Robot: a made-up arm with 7 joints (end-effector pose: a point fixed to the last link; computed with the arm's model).
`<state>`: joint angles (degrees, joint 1 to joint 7).
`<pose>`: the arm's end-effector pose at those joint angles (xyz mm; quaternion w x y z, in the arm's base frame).
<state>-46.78 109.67 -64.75 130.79 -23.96 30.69 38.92</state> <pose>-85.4 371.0 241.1 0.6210 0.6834 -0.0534 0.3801</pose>
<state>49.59 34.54 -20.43 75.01 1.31 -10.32 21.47</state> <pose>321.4 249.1 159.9 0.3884 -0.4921 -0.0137 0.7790</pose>
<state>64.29 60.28 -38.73 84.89 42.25 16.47 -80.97</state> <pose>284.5 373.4 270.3 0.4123 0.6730 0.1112 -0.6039</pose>
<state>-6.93 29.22 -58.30 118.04 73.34 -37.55 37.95</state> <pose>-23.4 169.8 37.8 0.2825 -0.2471 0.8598 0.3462</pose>
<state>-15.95 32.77 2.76 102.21 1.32 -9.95 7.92</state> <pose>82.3 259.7 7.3 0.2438 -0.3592 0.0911 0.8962</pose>
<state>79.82 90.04 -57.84 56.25 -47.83 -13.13 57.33</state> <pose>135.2 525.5 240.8 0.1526 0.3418 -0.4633 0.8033</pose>
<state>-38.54 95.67 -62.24 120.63 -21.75 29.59 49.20</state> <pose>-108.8 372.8 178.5 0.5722 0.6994 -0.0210 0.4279</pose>
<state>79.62 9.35 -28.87 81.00 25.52 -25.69 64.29</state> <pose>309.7 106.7 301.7 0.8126 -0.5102 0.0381 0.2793</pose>
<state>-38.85 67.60 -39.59 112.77 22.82 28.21 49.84</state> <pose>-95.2 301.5 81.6 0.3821 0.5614 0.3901 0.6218</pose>
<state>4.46 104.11 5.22 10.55 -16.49 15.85 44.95</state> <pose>58.2 595.2 316.7 0.3970 -0.2517 0.2797 -0.8371</pose>
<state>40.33 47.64 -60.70 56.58 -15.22 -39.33 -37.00</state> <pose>256.9 305.4 6.9 0.4051 -0.5166 -0.1493 0.7394</pose>
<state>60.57 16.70 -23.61 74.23 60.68 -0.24 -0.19</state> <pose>351.6 166.6 237.9 0.1914 -0.5110 0.5682 0.6159</pose>
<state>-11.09 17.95 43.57 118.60 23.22 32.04 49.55</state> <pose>73.8 286.8 73.6 0.1534 -0.3175 0.3506 0.8676</pose>
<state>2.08 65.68 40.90 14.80 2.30 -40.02 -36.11</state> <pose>96.6 598.0 136.7 0.4234 0.5086 0.4034 -0.6319</pose>
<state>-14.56 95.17 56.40 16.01 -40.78 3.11 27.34</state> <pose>97.5 597.6 313.4 0.2944 -0.1143 0.4113 -0.8550</pose>
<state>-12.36 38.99 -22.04 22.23 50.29 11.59 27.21</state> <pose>-8.4 376.2 -135.0 0.3136 -0.2535 -0.2959 -0.8659</pose>
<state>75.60 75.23 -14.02 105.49 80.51 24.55 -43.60</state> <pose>161.7 374.2 393.0 0.0907 0.7149 -0.2248 -0.6558</pose>
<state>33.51 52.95 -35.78 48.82 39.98 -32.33 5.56</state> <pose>256.0 383.2 52.3 0.1210 -0.4546 0.0918 0.8777</pose>
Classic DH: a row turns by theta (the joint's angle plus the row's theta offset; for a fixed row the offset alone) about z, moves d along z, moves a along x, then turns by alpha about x. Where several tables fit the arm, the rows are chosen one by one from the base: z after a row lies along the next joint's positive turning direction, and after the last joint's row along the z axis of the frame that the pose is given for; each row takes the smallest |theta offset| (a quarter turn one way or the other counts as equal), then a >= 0, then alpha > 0; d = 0 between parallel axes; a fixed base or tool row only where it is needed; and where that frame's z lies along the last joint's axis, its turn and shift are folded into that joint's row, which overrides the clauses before.
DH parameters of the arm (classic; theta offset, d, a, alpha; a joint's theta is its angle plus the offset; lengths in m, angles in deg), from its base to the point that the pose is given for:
base (fixed): 0 0.2674 -0.0133 90
joint 1: -90 -0.1643 0.0225 -90
joint 2: 90 -0.0128 0.0281 -90
joint 3: -90 -0.297 0.0237 90
joint 4: 0 0.044 0.0231 -90
joint 5: 0 -0.1474 0.0053 -90
joint 6: -90 0.008 0.0051 90
joint 7: -52.43 -0.0346 0.0051 -122.73
tool (fixed): -53.99 -0.0436 0 0

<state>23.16 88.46 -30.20 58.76 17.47 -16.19 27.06</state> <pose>143.9 494.8 173.3 0.2399 -0.0681 -0.2185 0.9434</pose>
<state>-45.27 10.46 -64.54 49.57 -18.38 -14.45 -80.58</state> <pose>-271.6 82.5 -54.1 0.1265 -0.0592 -0.0042 0.9902</pose>
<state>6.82 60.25 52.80 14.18 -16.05 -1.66 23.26</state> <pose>110.8 574.5 89.6 0.3757 0.1184 0.0115 -0.9191</pose>
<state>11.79 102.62 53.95 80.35 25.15 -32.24 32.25</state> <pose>90.1 401.1 458.1 0.3903 -0.5878 -0.4793 0.5220</pose>
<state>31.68 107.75 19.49 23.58 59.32 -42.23 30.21</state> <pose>25.7 541.7 444.3 0.0115 0.7531 0.3213 -0.5740</pose>
